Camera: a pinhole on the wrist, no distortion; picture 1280 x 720 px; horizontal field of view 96.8 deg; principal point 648.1 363.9 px. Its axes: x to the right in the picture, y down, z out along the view. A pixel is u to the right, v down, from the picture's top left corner.
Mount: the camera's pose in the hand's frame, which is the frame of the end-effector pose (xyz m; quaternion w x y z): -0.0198 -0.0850 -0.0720 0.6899 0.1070 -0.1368 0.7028
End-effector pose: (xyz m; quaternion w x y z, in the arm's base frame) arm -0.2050 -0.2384 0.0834 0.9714 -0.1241 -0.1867 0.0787
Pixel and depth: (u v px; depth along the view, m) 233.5 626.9 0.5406
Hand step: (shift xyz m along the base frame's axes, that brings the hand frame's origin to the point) -0.3003 -0.6089 0.3393
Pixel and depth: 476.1 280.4 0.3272
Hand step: -0.0305 -0.2296 0.2679
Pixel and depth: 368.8 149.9 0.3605
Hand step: 0.0561 -0.2904 0.3287
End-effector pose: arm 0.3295 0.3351 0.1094 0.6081 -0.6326 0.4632 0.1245
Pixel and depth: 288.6 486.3 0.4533
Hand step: 0.4095 0.1927 0.3674
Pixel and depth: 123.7 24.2 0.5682
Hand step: 0.8554 0.0001 0.2092
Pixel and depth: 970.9 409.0 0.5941
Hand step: 0.1678 0.5773 -0.0861
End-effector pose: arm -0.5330 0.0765 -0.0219 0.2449 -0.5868 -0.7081 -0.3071
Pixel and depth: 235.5 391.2 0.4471
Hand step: -0.5196 0.0705 -0.2794
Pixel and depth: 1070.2 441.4 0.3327
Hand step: 0.0537 0.1798 -0.2774
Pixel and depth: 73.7 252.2 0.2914
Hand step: -0.4569 0.0419 -0.1163
